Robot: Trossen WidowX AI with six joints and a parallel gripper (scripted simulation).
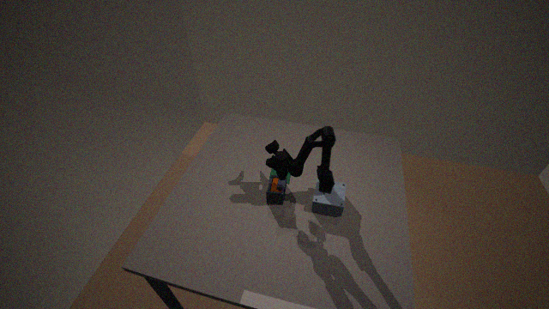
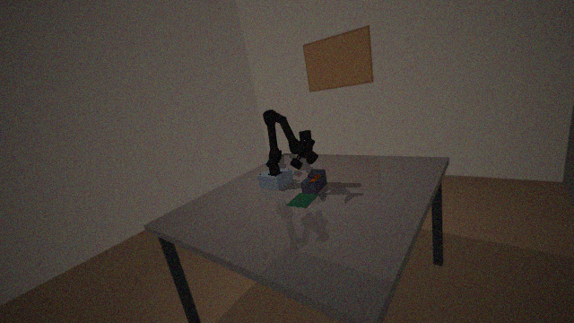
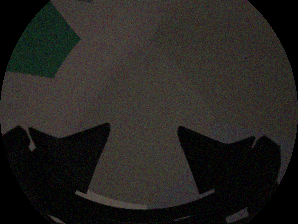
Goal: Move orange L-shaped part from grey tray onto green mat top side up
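Right now my gripper tip is 19 cm above the orange L-shaped part, 15 cm to the right of it and 4 cm past it. The rest, counted from my gripper tip: green mat: 25 cm below, 1 cm to the right.
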